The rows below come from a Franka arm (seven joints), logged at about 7 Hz.
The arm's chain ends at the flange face. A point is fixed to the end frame.
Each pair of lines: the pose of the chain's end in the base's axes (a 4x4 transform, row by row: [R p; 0 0 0 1], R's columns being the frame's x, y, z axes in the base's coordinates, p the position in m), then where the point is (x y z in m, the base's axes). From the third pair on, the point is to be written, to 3 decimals.
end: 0.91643 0.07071 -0.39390 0.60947; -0.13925 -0.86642 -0.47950 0.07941; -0.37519 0.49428 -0.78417 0.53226; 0 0 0 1
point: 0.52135 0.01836 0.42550
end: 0.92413 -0.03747 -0.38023 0.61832; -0.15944 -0.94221 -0.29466 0.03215; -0.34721 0.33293 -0.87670 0.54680; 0 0 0 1
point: 0.53263 -0.00049 0.42646
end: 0.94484 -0.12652 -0.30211 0.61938; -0.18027 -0.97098 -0.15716 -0.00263; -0.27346 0.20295 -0.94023 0.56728; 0 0 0 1
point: 0.545 -0.014 0.436
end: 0.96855 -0.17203 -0.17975 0.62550; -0.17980 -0.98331 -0.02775 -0.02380; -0.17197 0.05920 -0.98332 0.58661; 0 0 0 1
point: 0.569 -0.016 0.447
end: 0.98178 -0.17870 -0.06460 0.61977; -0.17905 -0.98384 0.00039 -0.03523; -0.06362 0.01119 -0.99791 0.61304; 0 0 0 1
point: 0.580 -0.023 0.468
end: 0.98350 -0.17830 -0.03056 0.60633; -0.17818 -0.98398 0.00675 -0.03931; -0.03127 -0.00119 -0.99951 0.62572; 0 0 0 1
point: 0.571 -0.027 0.479
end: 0.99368 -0.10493 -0.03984 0.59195; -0.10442 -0.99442 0.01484 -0.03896; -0.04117 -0.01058 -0.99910 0.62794; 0 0 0 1
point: 0.555 -0.027 0.482
